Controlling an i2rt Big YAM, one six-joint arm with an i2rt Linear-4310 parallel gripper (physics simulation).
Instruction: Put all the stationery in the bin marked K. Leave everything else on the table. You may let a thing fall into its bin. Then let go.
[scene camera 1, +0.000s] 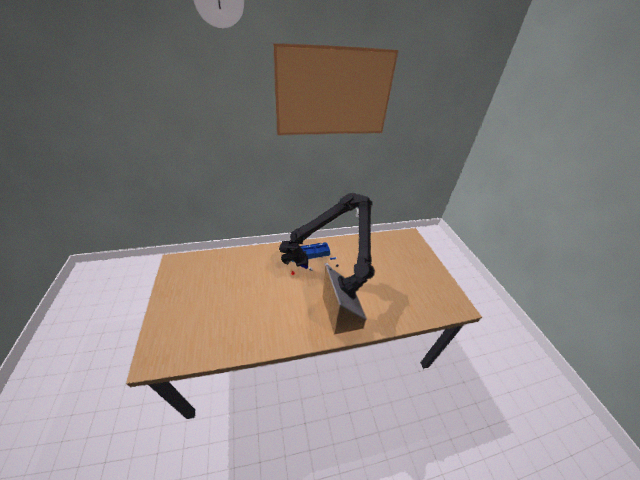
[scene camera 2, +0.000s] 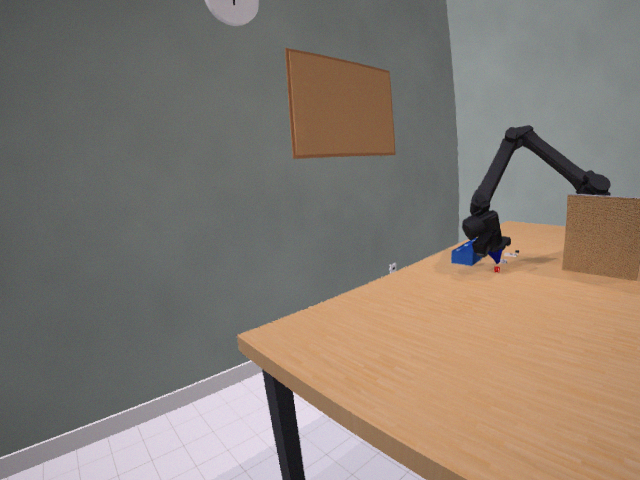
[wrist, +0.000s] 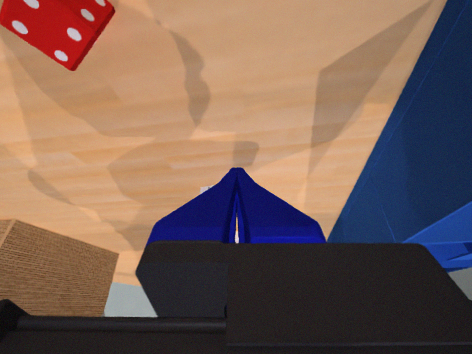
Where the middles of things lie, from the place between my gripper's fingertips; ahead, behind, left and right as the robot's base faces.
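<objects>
Blue three-part bin box (wrist: 407, 191): my gripper 12 cm short of it, 3 cm left of it, 2 cm lower than it.
</objects>
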